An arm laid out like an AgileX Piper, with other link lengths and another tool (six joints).
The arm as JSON. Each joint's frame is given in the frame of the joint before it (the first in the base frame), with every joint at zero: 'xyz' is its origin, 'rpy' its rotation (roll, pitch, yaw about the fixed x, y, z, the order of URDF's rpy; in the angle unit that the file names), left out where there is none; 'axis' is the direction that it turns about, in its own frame. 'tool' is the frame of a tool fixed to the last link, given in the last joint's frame.
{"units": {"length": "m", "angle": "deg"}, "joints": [
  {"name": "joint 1", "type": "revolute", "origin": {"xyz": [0.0, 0.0, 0.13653]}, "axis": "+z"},
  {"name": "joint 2", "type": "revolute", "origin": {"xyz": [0.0, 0.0, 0.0]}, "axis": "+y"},
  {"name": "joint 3", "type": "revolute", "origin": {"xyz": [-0.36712, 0.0, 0.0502]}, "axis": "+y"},
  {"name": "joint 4", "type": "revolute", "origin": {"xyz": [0.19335, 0.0, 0.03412]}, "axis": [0.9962, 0.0, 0.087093]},
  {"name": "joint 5", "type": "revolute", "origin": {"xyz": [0.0, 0.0, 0.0]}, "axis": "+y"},
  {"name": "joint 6", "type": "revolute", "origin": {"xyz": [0.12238, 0.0, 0.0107]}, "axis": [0.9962, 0.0, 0.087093]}
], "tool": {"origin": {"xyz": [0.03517, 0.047, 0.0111], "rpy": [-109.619, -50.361, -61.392]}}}
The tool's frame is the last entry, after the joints.
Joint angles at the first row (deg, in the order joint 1, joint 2, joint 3, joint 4, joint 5, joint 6):
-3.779, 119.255, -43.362, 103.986, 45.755, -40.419
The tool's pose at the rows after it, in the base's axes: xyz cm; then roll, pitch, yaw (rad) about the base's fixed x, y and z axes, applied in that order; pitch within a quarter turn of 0, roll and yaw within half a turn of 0:
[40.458 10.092 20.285 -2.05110 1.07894 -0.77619]
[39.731 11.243 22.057 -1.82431 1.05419 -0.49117]
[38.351 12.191 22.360 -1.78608 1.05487 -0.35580]
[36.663 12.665 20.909 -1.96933 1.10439 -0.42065]
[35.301 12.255 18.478 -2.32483 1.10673 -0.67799]
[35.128 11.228 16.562 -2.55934 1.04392 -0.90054]
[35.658 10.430 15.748 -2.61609 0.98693 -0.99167]
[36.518 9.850 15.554 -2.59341 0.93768 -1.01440]
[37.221 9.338 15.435 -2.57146 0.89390 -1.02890]
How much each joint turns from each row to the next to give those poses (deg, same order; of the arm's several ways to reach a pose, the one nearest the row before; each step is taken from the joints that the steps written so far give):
-0.001, 0.000, -0.015, -0.001, 5.474, -4.267
0.001, 0.000, -0.048, -1.038, 6.787, -3.696
-0.001, -0.001, 0.000, -5.298, 2.905, 0.211
0.002, 0.000, -0.001, -8.890, -2.003, 4.788
0.000, 0.001, 0.001, -9.300, -5.932, 6.005
-0.002, 0.000, 0.381, -3.718, -6.643, 3.473
0.001, -0.001, 0.326, 1.240, -4.341, -0.088
-0.001, 0.001, -0.002, 3.703, -2.882, -2.681
0.001, 0.000, 0.000, 3.507, -2.358, -2.892

